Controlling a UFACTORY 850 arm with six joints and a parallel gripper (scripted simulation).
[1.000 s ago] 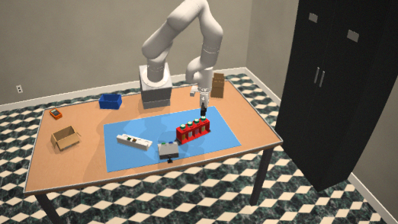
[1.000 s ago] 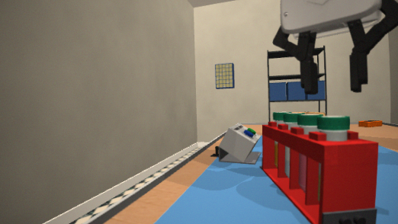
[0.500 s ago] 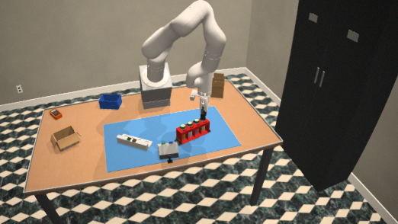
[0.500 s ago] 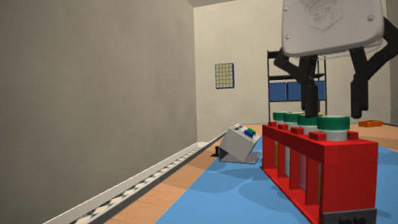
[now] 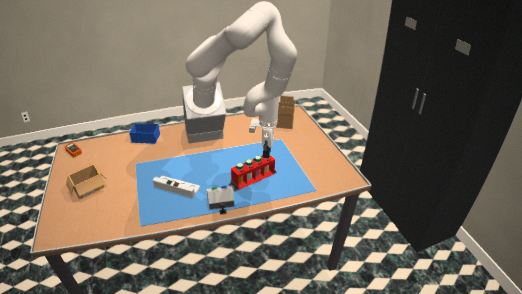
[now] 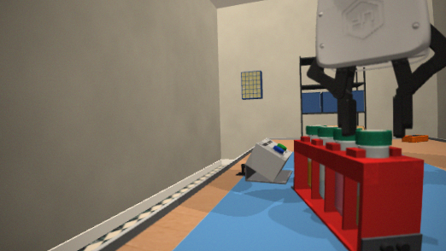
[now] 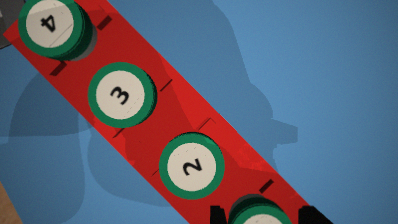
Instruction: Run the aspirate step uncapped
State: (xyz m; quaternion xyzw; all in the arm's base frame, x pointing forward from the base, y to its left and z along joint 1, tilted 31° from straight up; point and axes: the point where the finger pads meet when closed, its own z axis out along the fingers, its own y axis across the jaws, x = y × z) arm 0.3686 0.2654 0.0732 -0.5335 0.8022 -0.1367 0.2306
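Right now my hand is 2 cm above the green cap. Also, from my hand: key housing: 16 cm ahead, 25 cm to the right, 8 cm below; then blue cycle key: 14 cm ahead, 23 cm to the right, 7 cm below; then tube cap: 6 cm ahead, 14 cm to the right, 2 cm below.
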